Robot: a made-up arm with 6 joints.
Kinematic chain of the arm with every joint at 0, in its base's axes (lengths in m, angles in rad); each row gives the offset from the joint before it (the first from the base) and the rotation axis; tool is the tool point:
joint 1: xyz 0 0 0.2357 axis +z
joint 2: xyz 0 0.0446 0 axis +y
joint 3: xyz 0 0 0.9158 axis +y
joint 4: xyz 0 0 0.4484 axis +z
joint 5: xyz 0 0 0 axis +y
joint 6: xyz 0 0 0.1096 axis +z
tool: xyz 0 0 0
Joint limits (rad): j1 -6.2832..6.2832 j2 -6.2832..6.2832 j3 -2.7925..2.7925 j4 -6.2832..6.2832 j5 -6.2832..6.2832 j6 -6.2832..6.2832
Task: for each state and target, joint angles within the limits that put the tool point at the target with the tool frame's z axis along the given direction. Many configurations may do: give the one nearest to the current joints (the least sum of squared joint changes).
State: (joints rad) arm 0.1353 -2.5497 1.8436 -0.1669 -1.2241 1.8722
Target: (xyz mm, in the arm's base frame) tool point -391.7 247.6 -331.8 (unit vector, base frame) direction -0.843 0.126 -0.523
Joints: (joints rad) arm -0.5454 -2.9671 2.4589 0.3368 -1.6452 1.8722
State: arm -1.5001 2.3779 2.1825 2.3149 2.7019 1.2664
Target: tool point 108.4 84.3 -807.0 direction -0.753 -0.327 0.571
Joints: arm -2.3809 2.9473 1.2859 2.0630 3.4676 1.2664
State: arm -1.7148 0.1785 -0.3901 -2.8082 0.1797 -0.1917
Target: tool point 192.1 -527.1 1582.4 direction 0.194 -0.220 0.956
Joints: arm -1.3274 0.5036 -0.3073 -2.0418 -0.1524 -0.1917
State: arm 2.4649 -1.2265 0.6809 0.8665 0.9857 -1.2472
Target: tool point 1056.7 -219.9 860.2 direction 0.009 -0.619 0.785
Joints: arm 3.0404 -1.4409 1.0818 1.2432 0.7071 -1.2472
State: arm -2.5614 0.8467 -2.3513 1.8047 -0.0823 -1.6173
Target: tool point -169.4 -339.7 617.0 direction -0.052 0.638 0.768
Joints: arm -2.0522 1.3052 -2.7492 2.6839 -0.8837 -1.6173
